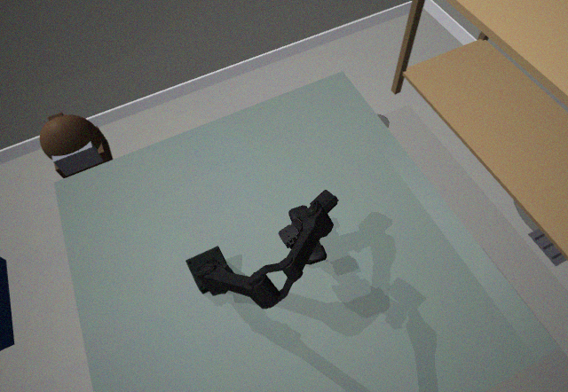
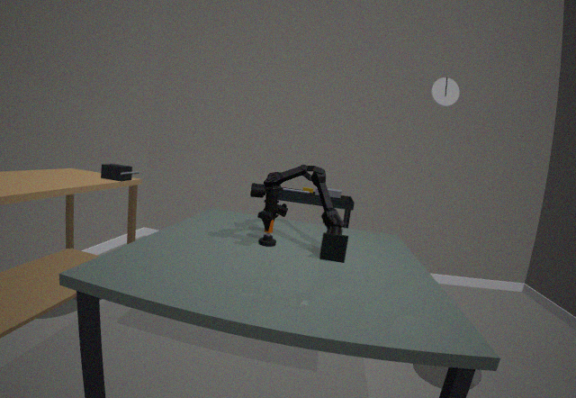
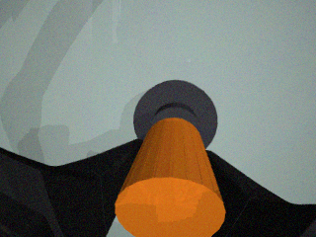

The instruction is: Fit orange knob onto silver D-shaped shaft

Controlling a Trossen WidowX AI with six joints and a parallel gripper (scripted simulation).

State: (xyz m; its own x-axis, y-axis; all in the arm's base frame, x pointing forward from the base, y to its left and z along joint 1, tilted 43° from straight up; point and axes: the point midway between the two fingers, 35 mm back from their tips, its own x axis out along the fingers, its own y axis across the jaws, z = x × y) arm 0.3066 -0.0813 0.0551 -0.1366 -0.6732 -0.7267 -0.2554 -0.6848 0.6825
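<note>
The orange knob is 3 cm above my gripper tip. From my gripper tip the other things lie so: dark round pedestal (4 cm below).
</note>
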